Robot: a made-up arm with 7 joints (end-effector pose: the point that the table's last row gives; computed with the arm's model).
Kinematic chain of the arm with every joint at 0, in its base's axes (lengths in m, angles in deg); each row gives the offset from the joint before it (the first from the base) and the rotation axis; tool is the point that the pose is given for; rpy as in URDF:
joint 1: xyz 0 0 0.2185 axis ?
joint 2: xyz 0 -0.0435 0.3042 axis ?
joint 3: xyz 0 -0.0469 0.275 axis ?
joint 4: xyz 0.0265 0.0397 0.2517 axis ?
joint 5: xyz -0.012 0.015 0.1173 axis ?
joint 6: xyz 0 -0.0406 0.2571 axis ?
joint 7: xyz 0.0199 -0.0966 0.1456 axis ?
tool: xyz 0 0 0 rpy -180 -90 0
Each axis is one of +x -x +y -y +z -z.
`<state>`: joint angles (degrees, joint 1 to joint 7).
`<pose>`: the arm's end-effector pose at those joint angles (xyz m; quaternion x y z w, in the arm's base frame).
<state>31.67 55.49 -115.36 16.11 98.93 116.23 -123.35</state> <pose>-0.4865 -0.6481 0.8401 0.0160 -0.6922 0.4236 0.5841</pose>
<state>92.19 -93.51 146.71 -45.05 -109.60 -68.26 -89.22</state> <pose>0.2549 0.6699 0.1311 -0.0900 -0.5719 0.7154 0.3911</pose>
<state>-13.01 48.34 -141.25 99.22 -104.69 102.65 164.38</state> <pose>-0.6448 -0.3864 0.7793 -0.3756 -0.8109 0.4461 0.0487</pose>
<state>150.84 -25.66 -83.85 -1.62 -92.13 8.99 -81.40</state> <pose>-0.4580 0.1952 1.4427 0.4089 0.2224 0.5303 0.7086</pose>
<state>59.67 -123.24 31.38 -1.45 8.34 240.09 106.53</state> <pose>0.3625 0.4786 -0.0531 0.3034 0.1206 -0.3566 0.8754</pose>
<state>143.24 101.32 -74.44 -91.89 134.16 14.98 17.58</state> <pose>0.2238 -0.6975 0.4020 0.3113 -0.1999 -0.7800 0.5047</pose>
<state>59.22 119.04 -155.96 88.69 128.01 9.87 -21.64</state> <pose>0.2906 -0.3674 -0.0815 0.5072 0.5617 -0.2999 0.5808</pose>
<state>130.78 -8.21 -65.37 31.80 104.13 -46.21 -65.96</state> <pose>-0.0509 0.5512 1.3365 0.2923 -0.8379 -0.0075 0.4609</pose>
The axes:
joint 1: +z
joint 2: -y
joint 3: +z
joint 4: +y
joint 5: +z
joint 6: -y
joint 7: +x

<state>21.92 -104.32 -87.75 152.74 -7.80 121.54 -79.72</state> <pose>0.4534 -0.2586 0.4921 0.4946 0.4915 -0.5865 0.4120</pose>
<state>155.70 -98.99 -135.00 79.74 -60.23 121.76 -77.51</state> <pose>-0.5649 0.6677 0.5394 -0.6381 0.0919 0.1384 0.7518</pose>
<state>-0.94 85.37 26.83 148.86 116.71 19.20 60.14</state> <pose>-0.0074 0.0756 0.6515 -0.6287 0.2444 0.2073 0.7085</pose>
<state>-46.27 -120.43 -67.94 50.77 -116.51 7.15 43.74</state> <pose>0.2255 -0.7664 -0.1673 0.2436 0.4037 -0.3932 0.7894</pose>
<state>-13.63 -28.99 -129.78 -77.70 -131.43 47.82 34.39</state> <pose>0.6941 -0.0397 0.8061 -0.7667 0.2573 0.0592 0.5852</pose>
